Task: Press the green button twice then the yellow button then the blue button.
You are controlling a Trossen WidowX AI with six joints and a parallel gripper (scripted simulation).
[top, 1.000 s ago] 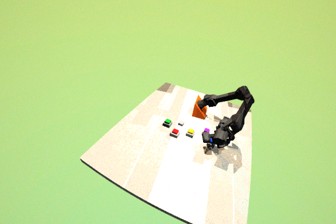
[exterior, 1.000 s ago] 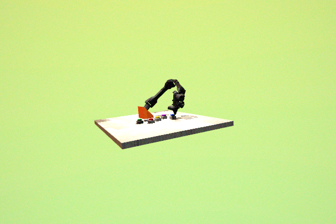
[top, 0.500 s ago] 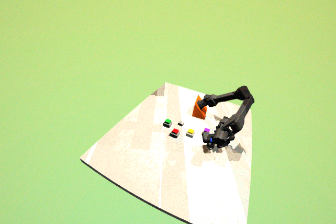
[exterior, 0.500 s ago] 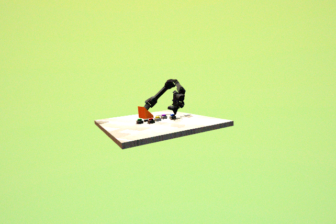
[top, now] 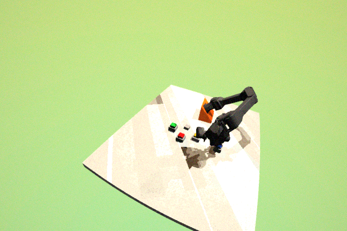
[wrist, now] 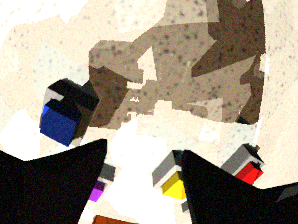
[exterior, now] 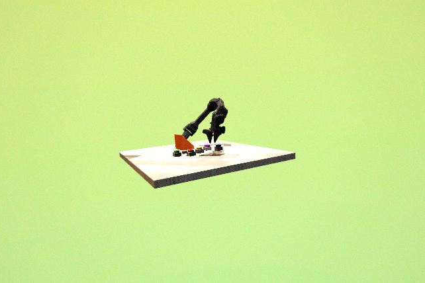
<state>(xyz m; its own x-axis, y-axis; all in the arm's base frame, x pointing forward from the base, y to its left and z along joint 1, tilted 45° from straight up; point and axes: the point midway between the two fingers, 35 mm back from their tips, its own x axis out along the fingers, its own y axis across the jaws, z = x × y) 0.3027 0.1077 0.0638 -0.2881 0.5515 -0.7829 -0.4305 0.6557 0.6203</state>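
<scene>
The green button is 50 mm behind my gripper tip, 250 mm to the right of it and 30 mm below it. Round my gripper tip: yellow button (50 mm behind, 80 mm to the right, 30 mm below); then blue button (40 mm behind, 60 mm to the left, 30 mm below); then purple button (120 mm behind, 10 mm to the left, 30 mm below).
</scene>
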